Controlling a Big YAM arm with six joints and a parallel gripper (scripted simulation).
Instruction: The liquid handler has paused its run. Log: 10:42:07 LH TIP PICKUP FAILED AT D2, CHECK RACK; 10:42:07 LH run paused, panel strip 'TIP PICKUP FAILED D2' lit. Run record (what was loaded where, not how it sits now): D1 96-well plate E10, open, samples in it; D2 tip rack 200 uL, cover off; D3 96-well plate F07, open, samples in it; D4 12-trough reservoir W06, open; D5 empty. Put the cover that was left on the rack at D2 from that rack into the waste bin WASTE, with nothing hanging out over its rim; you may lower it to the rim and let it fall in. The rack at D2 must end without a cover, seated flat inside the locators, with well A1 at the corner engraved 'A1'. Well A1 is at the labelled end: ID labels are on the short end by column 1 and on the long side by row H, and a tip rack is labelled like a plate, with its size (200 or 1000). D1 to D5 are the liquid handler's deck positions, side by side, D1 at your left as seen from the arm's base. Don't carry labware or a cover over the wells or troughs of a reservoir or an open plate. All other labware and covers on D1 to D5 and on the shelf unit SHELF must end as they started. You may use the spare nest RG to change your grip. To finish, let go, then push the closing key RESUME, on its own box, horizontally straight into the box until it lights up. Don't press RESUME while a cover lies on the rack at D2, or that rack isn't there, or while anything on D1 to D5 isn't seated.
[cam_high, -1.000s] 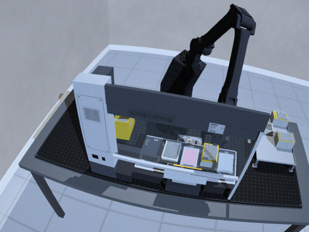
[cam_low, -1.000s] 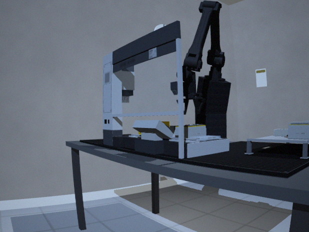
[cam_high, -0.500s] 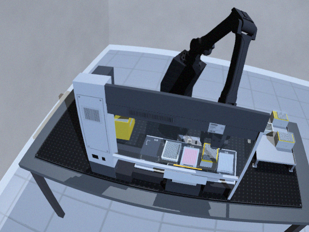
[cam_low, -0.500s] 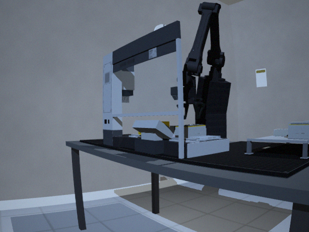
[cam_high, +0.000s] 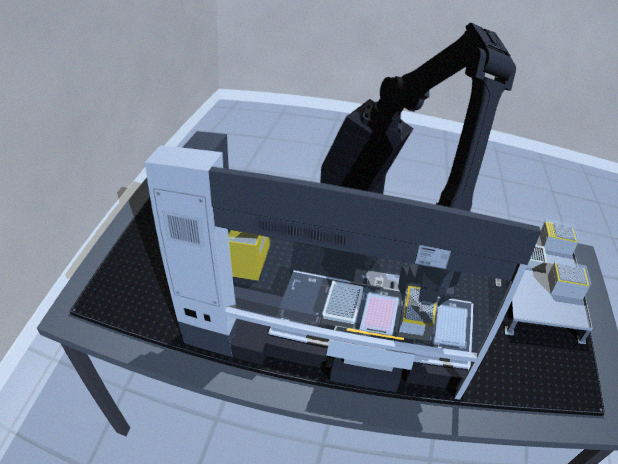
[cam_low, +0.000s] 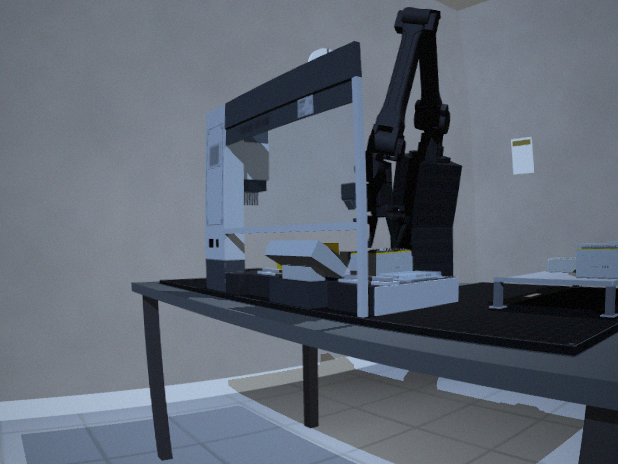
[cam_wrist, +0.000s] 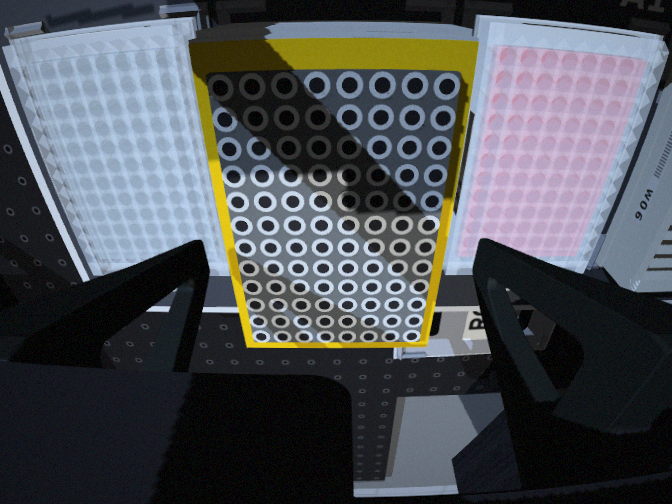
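My gripper is now 1 cm short of the tip rack, 1 cm to the right of it and 3 cm above it. Round my hand: pink plate: 10 cm to the right, 7 cm below; reservoir W06: 20 cm to the right, 7 cm below; clear plate: 1 cm ahead, 10 cm to the left, 7 cm below.
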